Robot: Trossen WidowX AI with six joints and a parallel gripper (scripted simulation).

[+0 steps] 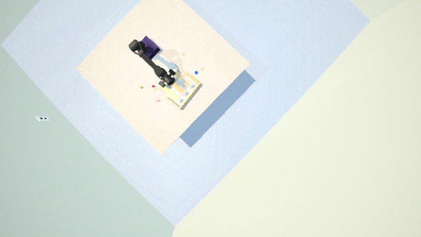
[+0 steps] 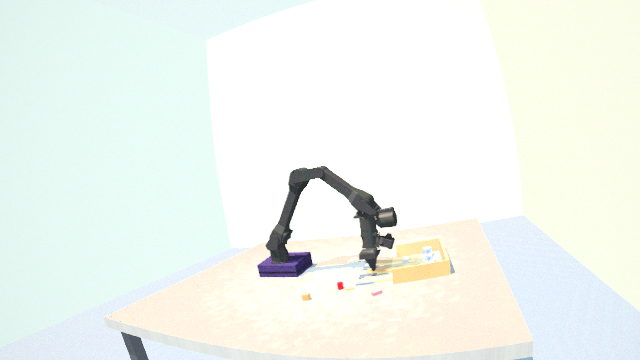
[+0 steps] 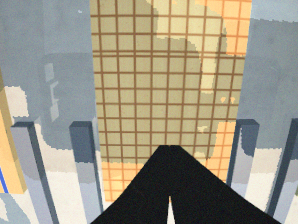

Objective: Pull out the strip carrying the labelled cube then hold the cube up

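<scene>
Now: the red piece 140 mm to the right of my gripper tip, 110 mm behind it and 10 mm above it. Also, from my gripper tip: pink piece: 230 mm to the right, 20 mm ahead.
</scene>
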